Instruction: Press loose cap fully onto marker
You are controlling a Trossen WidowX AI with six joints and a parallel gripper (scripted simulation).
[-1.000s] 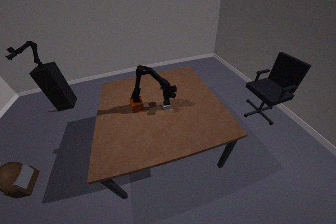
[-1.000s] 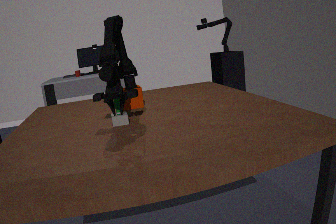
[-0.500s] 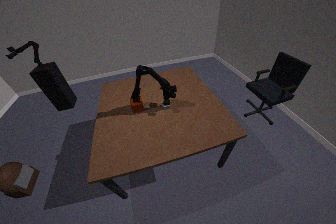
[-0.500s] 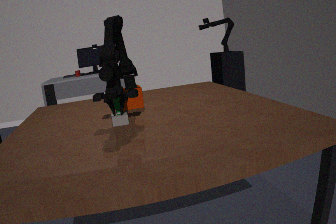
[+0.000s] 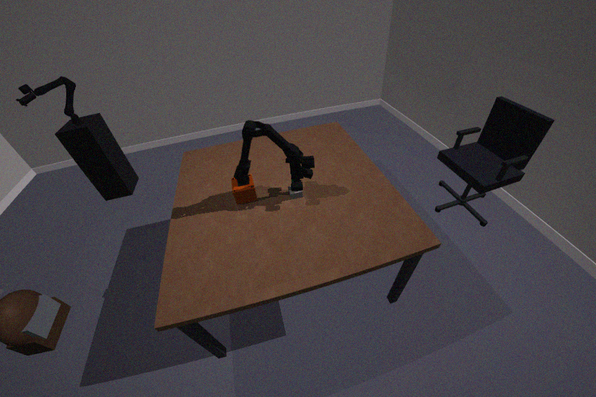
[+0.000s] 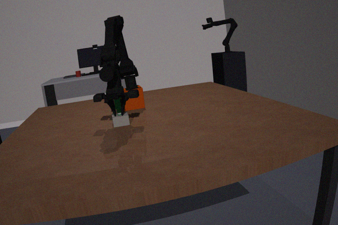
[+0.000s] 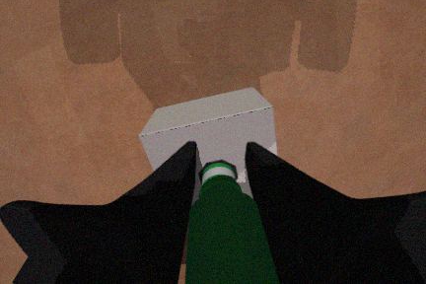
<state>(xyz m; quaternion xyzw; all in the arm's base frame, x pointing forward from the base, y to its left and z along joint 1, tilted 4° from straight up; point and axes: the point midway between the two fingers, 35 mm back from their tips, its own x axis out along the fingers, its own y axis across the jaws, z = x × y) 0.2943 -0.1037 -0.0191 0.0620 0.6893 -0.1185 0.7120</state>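
My gripper tip is now 50 mm below the green cap and 20 mm past it. The rest, counted from my gripper tip: grey holder block: 20 mm below, 20 mm behind.
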